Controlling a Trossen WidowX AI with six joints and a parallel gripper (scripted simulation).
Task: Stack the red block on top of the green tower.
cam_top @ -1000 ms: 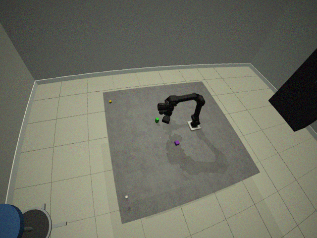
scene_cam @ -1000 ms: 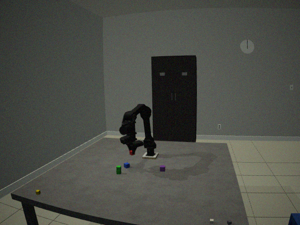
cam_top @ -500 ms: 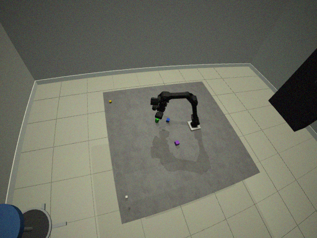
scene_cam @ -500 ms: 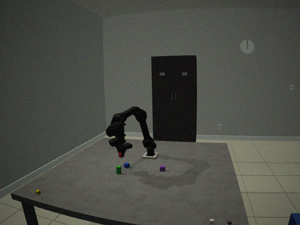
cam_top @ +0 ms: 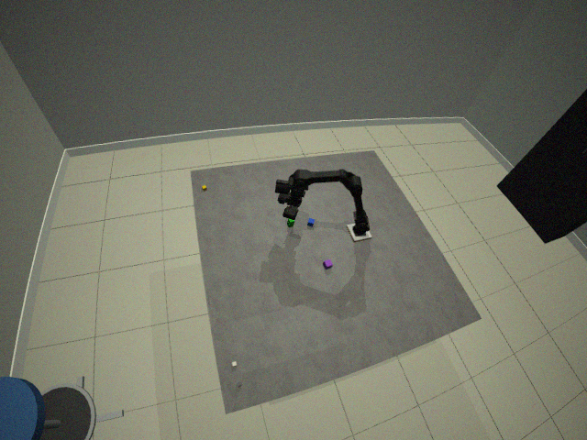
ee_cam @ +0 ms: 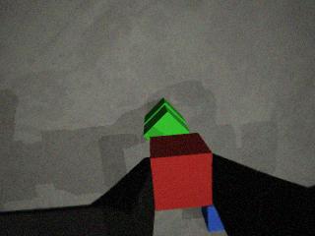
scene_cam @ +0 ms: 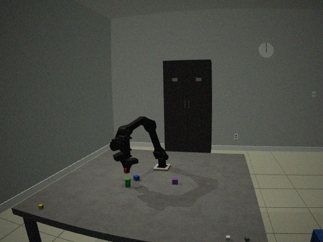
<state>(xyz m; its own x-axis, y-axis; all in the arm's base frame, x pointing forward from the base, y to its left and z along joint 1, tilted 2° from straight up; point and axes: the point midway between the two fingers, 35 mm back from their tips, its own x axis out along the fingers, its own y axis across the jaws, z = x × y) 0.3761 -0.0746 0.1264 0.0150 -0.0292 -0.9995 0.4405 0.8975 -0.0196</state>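
The blue block lies 12 cm behind my gripper tip and 9 cm below it. From my gripper tip the other things lie so: purple block (15 cm behind, 26 cm to the left, 9 cm below); red block (1 cm above); yellow block (46 cm ahead, 28 cm to the right, 9 cm below).
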